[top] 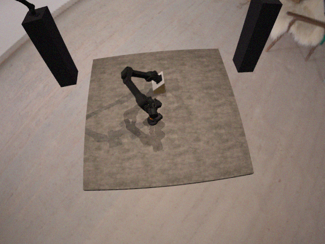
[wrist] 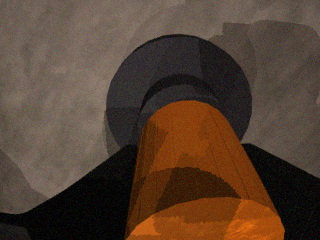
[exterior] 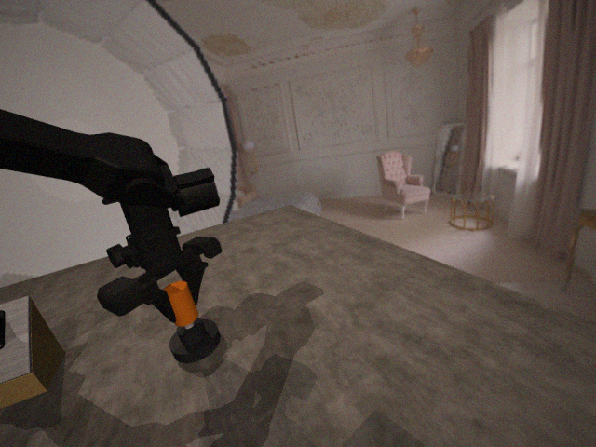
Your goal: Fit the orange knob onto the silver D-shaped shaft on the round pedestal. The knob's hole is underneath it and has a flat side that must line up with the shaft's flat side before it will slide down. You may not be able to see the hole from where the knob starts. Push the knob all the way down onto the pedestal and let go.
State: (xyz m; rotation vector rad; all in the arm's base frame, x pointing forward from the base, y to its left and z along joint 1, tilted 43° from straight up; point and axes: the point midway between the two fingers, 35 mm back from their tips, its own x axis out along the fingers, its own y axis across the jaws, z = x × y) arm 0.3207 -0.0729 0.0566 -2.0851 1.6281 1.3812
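Right now the orange knob is 3 cm above my gripper tip. From my gripper tip the other things lie so: black round pedestal: 4 cm below.
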